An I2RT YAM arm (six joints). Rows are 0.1 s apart.
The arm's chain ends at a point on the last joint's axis. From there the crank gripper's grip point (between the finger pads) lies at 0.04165 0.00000 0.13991 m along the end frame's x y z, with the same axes.
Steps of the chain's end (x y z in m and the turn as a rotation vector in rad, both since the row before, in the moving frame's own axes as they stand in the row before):
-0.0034 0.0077 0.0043 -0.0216 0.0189 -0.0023
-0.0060 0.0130 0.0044 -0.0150 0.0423 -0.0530
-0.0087 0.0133 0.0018 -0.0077 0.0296 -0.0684
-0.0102 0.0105 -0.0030 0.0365 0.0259 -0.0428
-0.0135 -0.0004 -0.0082 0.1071 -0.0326 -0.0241
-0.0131 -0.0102 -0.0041 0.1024 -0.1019 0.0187
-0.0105 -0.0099 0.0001 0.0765 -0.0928 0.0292
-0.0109 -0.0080 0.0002 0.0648 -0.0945 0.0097
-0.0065 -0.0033 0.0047 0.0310 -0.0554 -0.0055
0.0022 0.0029 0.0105 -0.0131 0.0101 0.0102
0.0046 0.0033 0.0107 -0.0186 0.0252 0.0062
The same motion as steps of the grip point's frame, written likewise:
-0.0008 0.0106 0.0035 -0.0216 0.0189 -0.0023
-0.0001 0.0127 0.0025 -0.0150 0.0423 -0.0530
-0.0046 0.0114 0.0005 -0.0077 0.0296 -0.0684
-0.0067 0.0036 -0.0043 0.0365 0.0259 -0.0428
-0.0183 -0.0164 -0.0078 0.1071 -0.0326 -0.0241
-0.0274 -0.0241 -0.0013 0.1024 -0.1019 0.0187
-0.0235 -0.0197 0.0030 0.0765 -0.0928 0.0292
-0.0242 -0.0168 0.0032 0.0648 -0.0945 0.0097
-0.0143 -0.0079 0.0067 0.0310 -0.0554 -0.0055
0.0036 0.0052 0.0101 -0.0131 0.0101 0.0102
0.0081 0.0062 0.0096 -0.0186 0.0252 0.0062

